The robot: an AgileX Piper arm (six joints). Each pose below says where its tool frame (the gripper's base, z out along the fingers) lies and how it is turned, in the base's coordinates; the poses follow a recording.
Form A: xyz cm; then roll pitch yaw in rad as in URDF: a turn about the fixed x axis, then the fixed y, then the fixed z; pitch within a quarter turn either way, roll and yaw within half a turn.
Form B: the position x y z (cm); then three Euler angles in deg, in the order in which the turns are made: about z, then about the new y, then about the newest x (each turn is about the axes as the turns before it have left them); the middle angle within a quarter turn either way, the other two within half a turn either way. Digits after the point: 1 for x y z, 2 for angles.
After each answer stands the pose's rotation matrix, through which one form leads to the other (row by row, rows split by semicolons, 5 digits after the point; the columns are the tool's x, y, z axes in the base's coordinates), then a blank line. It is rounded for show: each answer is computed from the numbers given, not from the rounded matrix.
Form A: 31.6, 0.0, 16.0, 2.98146, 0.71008, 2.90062
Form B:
31.6, 0.0, 16.0, 166.19, 40.68, 170.83
-0.73640 0.13465 0.66301; 0.18097 0.98349 0.00126; -0.65189 0.12091 -0.74861

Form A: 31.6, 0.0, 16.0, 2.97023, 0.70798, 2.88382
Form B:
31.6, 0.0, 16.0, 165.23, 40.56, 170.18
-0.73458 0.14396 0.66308; 0.19366 0.98107 0.00154; -0.65030 0.12954 -0.74855

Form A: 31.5, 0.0, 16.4, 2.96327, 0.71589, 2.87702
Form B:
31.5, 0.0, 16.4, 164.84, 41.02, 169.78
-0.72826 0.14499 0.66979; 0.19730 0.98034 0.00231; -0.65629 0.13383 -0.74254

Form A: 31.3, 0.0, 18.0, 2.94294, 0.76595, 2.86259
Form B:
31.3, 0.0, 18.0, 164.01, 43.89, 168.62
-0.69285 0.13846 0.70766; 0.19849 0.98010 0.00256; -0.69322 0.14223 -0.70655

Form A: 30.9, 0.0, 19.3, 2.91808, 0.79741, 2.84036
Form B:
30.9, 0.0, 19.3, 162.74, 45.69, 167.19
-0.66711 0.13785 0.73210; 0.20726 0.97827 0.00465; -0.71555 0.15484 -0.68119

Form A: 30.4, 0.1, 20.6, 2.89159, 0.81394, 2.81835
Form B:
30.4, 0.1, 20.6, 161.48, 46.64, 165.68
-0.65108 0.13722 0.74650; 0.21811 0.97586 0.01085; -0.72700 0.16988 -0.66529

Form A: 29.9, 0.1, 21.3, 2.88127, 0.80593, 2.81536
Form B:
29.9, 0.1, 21.3, 161.31, 46.18, 165.08
-0.65592 0.13377 0.74288; 0.22191 0.97485 0.02039; -0.72147 0.17823 -0.66911

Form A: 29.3, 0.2, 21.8, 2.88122, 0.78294, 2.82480
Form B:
29.3, 0.2, 21.8, 161.85, 44.86, 165.08
-0.67357 0.12847 0.72787; 0.22082 0.97478 0.03230; -0.70537 0.18248 -0.68495

